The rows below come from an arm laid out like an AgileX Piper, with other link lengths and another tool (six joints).
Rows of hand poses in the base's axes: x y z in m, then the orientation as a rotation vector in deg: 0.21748 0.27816 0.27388 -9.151 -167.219 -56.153; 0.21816 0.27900 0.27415 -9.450 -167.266 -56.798; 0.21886 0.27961 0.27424 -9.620 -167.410 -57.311; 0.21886 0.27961 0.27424 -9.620 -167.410 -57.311; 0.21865 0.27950 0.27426 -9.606 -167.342 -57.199; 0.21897 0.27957 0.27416 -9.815 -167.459 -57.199; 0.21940 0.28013 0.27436 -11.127 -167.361 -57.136; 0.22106 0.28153 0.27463 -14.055 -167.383 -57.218; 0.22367 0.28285 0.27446 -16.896 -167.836 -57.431; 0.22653 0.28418 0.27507 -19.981 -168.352 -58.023; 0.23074 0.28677 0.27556 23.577 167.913 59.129; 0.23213 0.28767 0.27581 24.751 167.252 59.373; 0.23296 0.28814 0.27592 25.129 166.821 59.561; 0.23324 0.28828 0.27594 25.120 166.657 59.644; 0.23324 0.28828 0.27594 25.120 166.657 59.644; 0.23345 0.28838 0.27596 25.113 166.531 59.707; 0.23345 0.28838 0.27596 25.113 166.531 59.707
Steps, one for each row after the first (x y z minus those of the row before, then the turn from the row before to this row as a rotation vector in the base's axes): 0.00068 0.00084 0.00027 0.366 -0.208 -0.277; 0.00070 0.00061 0.00009 0.264 -0.273 -0.206; 0.00000 0.00000 0.00000 0.000 0.000 0.000; -0.00021 -0.00011 0.00002 -0.049 0.096 0.040; 0.00032 0.00007 -0.00010 -0.034 -0.072 -0.162; 0.00043 0.00056 0.00020 -0.037 0.310 -0.793; 0.00166 0.00140 0.00027 -0.017 0.369 -1.866; 0.00261 0.00132 -0.00017 -0.063 -0.119 -1.939; 0.00286 0.00133 0.00061 0.126 -0.333 -2.150; 0.00421 0.00259 0.00049 0.600 -0.495 -2.593; 0.00139 0.00090 0.00025 0.238 -0.128 -0.881; 0.00083 0.00047 0.00011 0.166 -0.205 -0.358; 0.00028 0.00014 0.00002 0.067 -0.128 -0.051; 0.00000 0.00000 0.00000 0.000 0.000 0.000; 0.00021 0.00010 0.00002 0.051 -0.098 -0.039; 0.00000 0.00000 0.00000 0.000 0.000 0.000
